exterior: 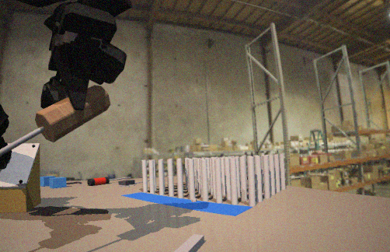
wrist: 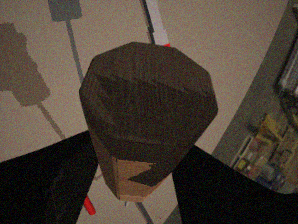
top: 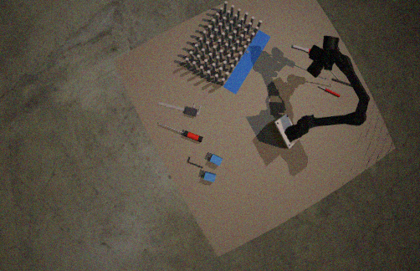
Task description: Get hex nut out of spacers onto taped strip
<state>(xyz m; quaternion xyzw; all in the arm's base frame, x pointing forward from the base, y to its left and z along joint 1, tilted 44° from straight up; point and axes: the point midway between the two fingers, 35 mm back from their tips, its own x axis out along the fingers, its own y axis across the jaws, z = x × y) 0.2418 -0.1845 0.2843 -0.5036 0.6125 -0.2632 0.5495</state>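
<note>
Right now the wooden-handled tool is 70 mm behind my gripper tip, 50 mm to the right of it and 50 mm below it. Round my gripper tip: blue taped strip 280 mm to the left, 210 mm ahead, 170 mm below.
</note>
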